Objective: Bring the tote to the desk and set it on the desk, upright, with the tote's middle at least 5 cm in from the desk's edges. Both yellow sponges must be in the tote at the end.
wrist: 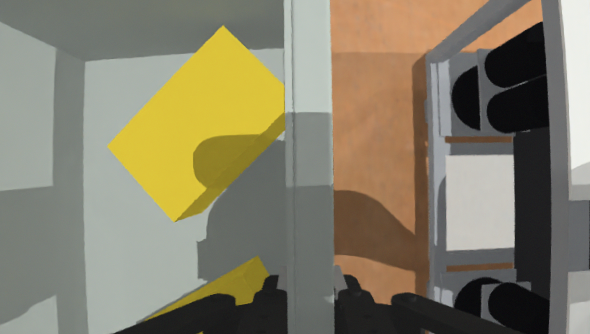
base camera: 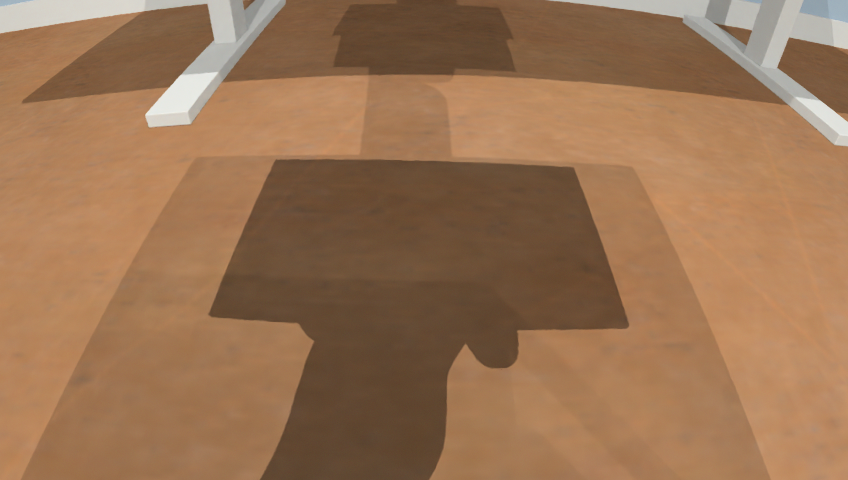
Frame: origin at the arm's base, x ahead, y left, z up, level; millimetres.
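Where they show: gripper, between the fingertips: [wrist: 310, 284].
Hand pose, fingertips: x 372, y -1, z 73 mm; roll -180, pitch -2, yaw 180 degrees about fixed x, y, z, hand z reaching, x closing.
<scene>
Each offset is from my fingertips to the top centre of the thing. "spot": to the spot under its first point. Level surfaces: height alone.
The pale grey tote @[spot: dx +1, dy -91, dz +53 mm] [wrist: 311, 70] fills the left half of the wrist view. One yellow sponge @[dx +60, dy -85, dz -20 mm] [wrist: 200, 110] lies on the tote's floor; a second yellow sponge @[spot: dx +46, dy +8, dz -23 mm] [wrist: 227, 285] is partly hidden by the gripper. My gripper [wrist: 310, 284] is shut on the tote's near wall at its rim, one finger inside and one outside. The tote and gripper do not show in the base camera view, where a wide dark shadow falls on the floor. The desk's white legs and feet [base camera: 187, 95] [base camera: 779, 83] stand at the back left and right; its top does not show.
The robot's base [wrist: 435, 175], a grey frame with black rounded parts and a white block, is at the right of the wrist view. Brown floor @[dz -470 mm] [wrist: 372, 125] shows between it and the tote. A pale wall edge [base camera: 35, 17] runs behind the desk's feet.
</scene>
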